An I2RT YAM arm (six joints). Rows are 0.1 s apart.
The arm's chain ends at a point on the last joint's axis. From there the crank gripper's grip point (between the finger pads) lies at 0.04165 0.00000 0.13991 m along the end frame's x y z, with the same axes.
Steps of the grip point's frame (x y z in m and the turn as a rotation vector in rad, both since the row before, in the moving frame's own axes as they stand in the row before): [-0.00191, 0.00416, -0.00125, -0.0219, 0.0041, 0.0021]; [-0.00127, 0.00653, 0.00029, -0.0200, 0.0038, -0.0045]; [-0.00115, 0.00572, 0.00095, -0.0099, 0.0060, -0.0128]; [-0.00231, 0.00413, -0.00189, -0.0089, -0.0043, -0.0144]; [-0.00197, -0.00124, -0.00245, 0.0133, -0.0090, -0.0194]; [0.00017, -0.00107, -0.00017, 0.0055, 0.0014, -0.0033]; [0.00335, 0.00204, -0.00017, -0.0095, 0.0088, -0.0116]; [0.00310, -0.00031, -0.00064, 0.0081, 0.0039, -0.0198]
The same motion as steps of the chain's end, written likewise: [-0.00248, 0.00101, -0.00104, -0.0219, 0.0041, 0.0021]; [-0.00181, 0.00392, 0.00048, -0.0200, 0.0038, -0.0045]; [-0.00199, 0.00487, 0.00121, -0.0099, 0.0060, -0.0128]; [-0.00171, 0.00348, -0.00206, -0.0089, -0.0043, -0.0144]; [-0.00068, 0.00142, -0.00280, 0.0133, -0.0090, -0.0194]; [-0.00002, -0.00016, -0.00011, 0.0055, 0.0014, -0.0033]; [0.00212, 0.00120, 0.00021, -0.0095, 0.0088, -0.0116]; [0.00257, 0.00165, -0.00047, 0.0081, 0.0039, -0.0198]
